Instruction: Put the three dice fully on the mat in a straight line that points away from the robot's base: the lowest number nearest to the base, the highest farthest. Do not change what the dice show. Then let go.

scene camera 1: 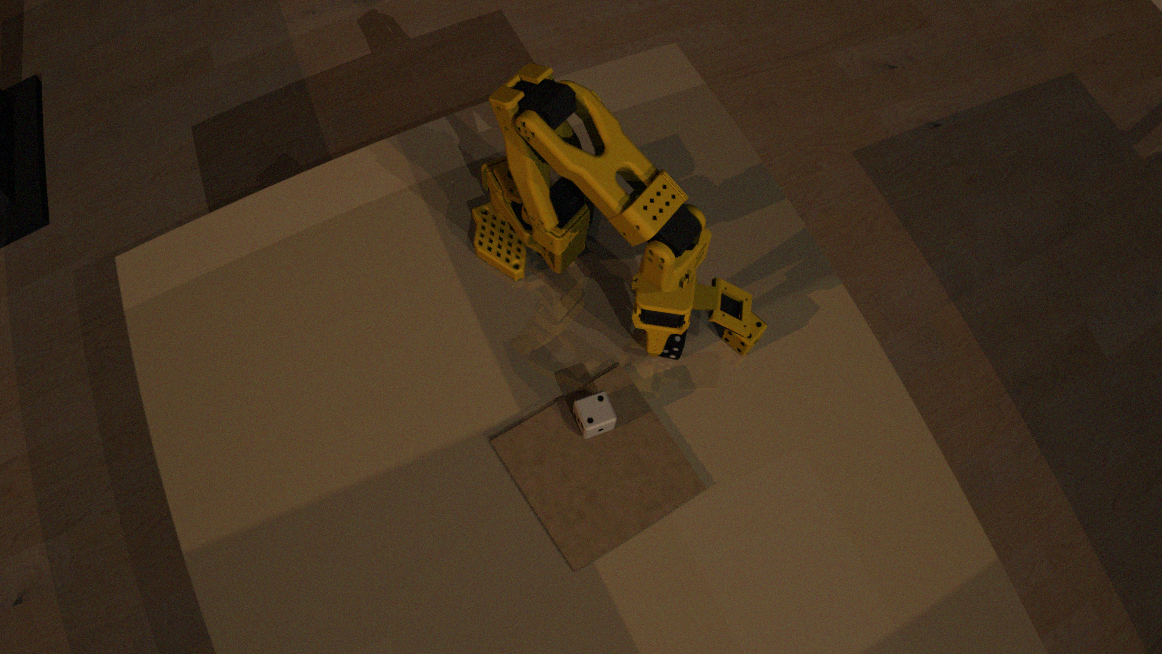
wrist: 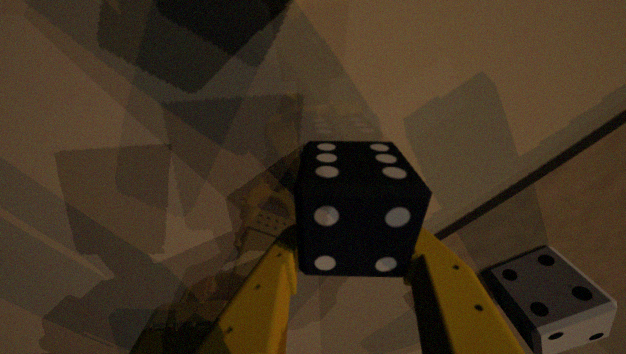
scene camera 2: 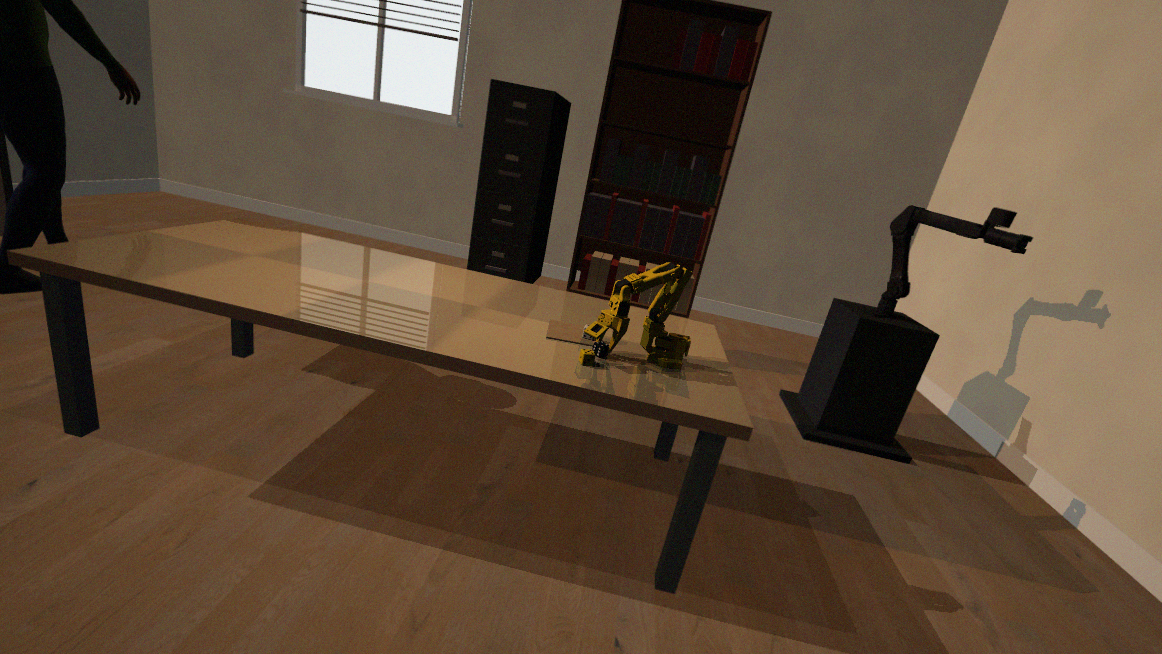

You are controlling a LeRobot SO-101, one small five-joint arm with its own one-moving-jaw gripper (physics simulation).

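Pixels of known places: hand at its tool point: (scene camera 1: 657, 319) (wrist: 303, 238) (scene camera 2: 608, 350); arm's base at its link origin: (scene camera 1: 535, 248) (scene camera 2: 656, 358).
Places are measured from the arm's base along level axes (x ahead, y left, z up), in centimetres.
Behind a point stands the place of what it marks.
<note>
My gripper (scene camera 1: 670, 350) (wrist: 356, 250) @(x 12.5, y 6.9, z 1.6 cm) is shut on the black die, one jaw against each side in the wrist view. The black die (scene camera 1: 675, 344) @(x 15.8, y 6.8, z 3.1 cm) (scene camera 2: 600, 348) @(x 14.4, y 8.9, z 2.5 cm) (wrist: 361, 240) @(x 14.4, y 7.1, z 3.1 cm) has its four upward and a six on one side. It is low at the table, off the mat; whether it touches the table I cannot tell. The white die (scene camera 1: 595, 412) @(x 18.6, y -2.7, z 3.4 cm) (wrist: 550, 290) @(x 18.5, y -1.0, z 2.2 cm) shows two on top and sits on the mat (scene camera 1: 597, 495) @(x 24.9, y -5.3, z 0.4 cm) (wrist: 590, 200) @(x 21.9, y 0.2, z 0.4 cm) near its base-side edge. The yellow die (scene camera 1: 739, 339) @(x 17.8, y 12.8, z 2.5 cm) (scene camera 2: 586, 357) @(x 17.0, y 15.7, z 2.1 cm) is off the mat, beyond the gripper, partly hidden; its top number is unclear.
The arm's base (scene camera 1: 500, 243) @(x -1.0, y -3.2, z 1.7 cm) (scene camera 2: 668, 349) @(x -2.3, y 1.2, z 3.4 cm) stands on the wooden table (scene camera 1: 308, 365) @(x 2.3, y -25.2, z 0.0 cm) (scene camera 2: 243, 268) @(x 111.5, y 4.2, z 0.0 cm). Shadows and reflections cross the table around the gripper. A filing cabinet (scene camera 2: 516, 178), a bookcase (scene camera 2: 752, 89) and another dark arm on a pedestal (scene camera 2: 870, 373) stand away from the table.
</note>
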